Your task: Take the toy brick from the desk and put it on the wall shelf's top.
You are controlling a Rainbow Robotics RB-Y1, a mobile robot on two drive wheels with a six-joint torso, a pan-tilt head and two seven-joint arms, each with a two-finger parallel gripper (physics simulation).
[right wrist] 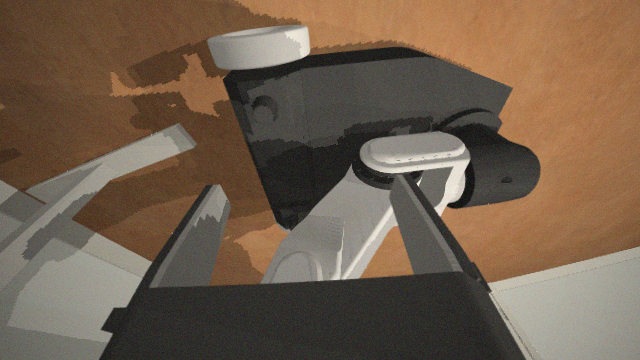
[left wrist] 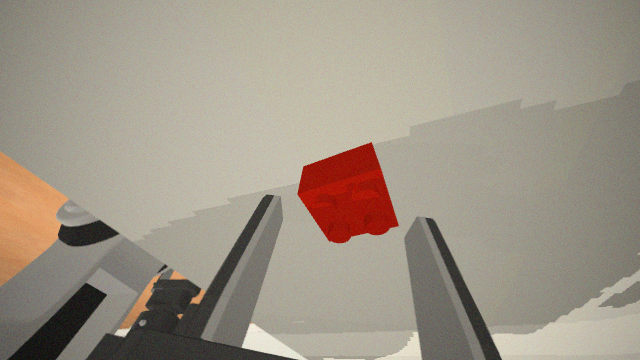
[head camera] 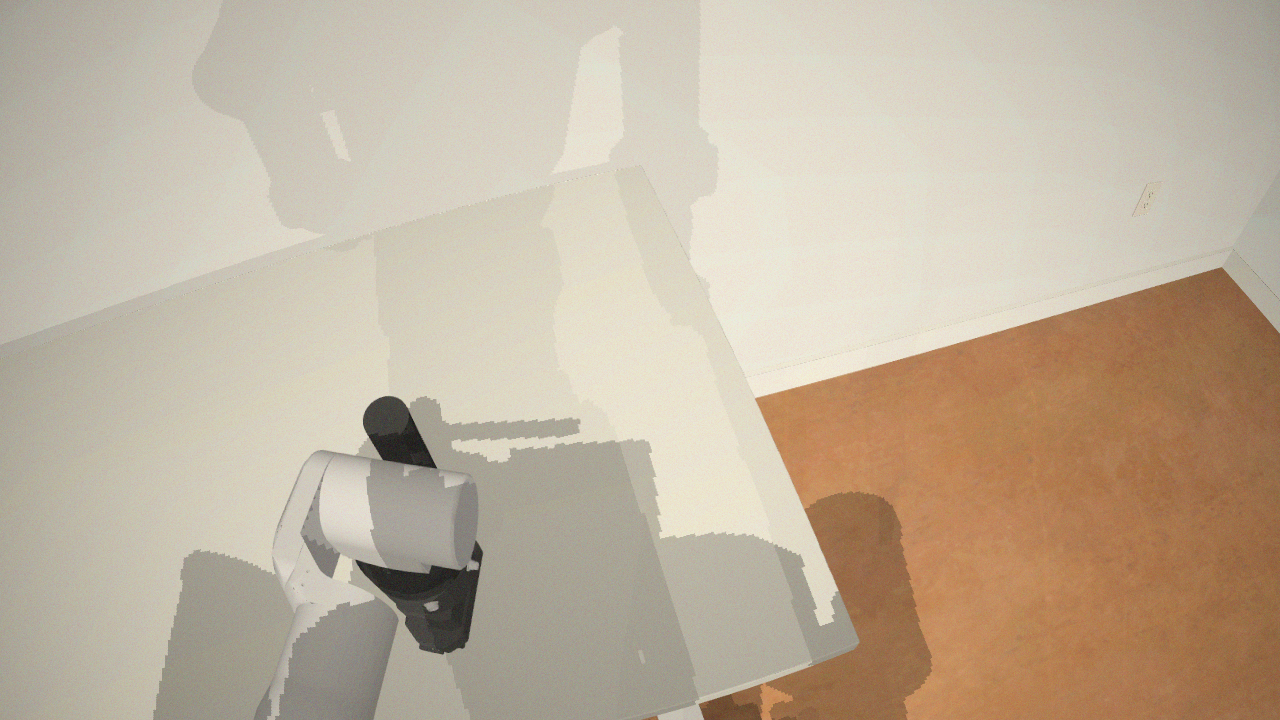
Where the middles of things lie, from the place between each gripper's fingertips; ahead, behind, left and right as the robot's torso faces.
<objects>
I see my right gripper 450 mm short of the red toy brick [left wrist: 346, 194], 450 mm to the right of it and 220 mm below it.
The red toy brick is 20 mm to the left of my left hand and 10 mm above it.
</objects>
